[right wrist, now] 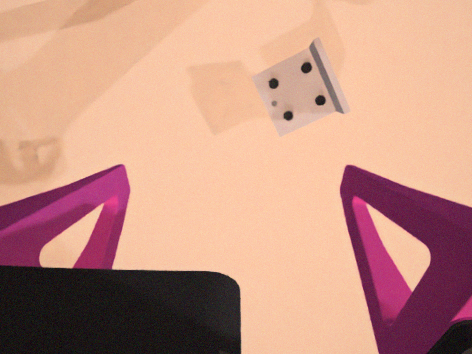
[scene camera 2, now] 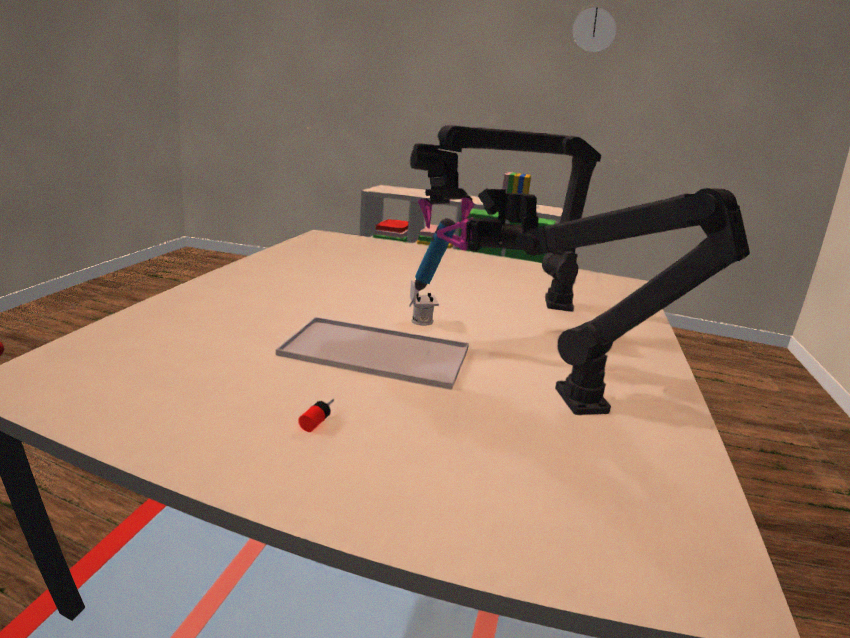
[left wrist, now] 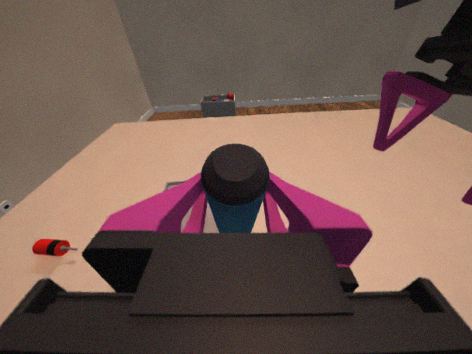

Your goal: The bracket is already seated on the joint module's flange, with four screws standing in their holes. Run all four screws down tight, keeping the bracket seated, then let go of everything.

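Where they show: left gripper, fingertip midpoint: (scene camera 2: 439, 232) (left wrist: 235, 177); right gripper, fingertip midpoint: (right wrist: 235, 176) (left wrist: 412, 170); left arm's base, origin of the base link: (scene camera 2: 581, 399); right arm's base, origin of the base link: (scene camera 2: 558, 304).
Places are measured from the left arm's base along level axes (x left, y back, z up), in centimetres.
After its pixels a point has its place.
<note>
The pale bracket (scene camera 2: 428, 300) {x -42.3, y -28.1, z 6.6 cm} (right wrist: 296, 92) {x -43.3, y -29.2, z 6.6 cm}, with one raised edge, sits on the round joint module (scene camera 2: 422, 315) {x -40.5, y -29.8, z 2.9 cm}. Several dark screw heads show on it in the right wrist view; their depth is too small to tell. My left gripper (scene camera 2: 446, 235) {x -29.0, y -29.4, z 28.8 cm} (left wrist: 235, 177) {x -29.0, y -29.4, z 28.8 cm} is shut on the black-capped end of a blue screwdriver (scene camera 2: 431, 262) {x -27.2, y -31.0, z 21.8 cm} (left wrist: 235, 216) {x -27.7, y -26.4, z 28.4 cm}. The tool slants, its lower end overlapping the bracket in the scene view, but it does not show over the bracket in the right wrist view. My right gripper (left wrist: 412, 170) {x -45.1, y -24.7, z 26.5 cm} (right wrist: 235, 176) {x -45.1, y -24.7, z 26.5 cm} is open and empty, high above the table.
A shallow grey tray (scene camera 2: 370, 372) {x -12.1, y -45.3, z 0.6 cm} lies in front of the joint module in the scene view. A red screwdriver (scene camera 2: 312, 418) {x 9.8, y -56.8, z 3.0 cm} (left wrist: 44, 247) {x 7.3, y -55.7, z 3.2 cm} lies nearer the table's front edge. My two grippers are close together in the scene view. A grey bin (left wrist: 218, 109) stands beyond the table.
</note>
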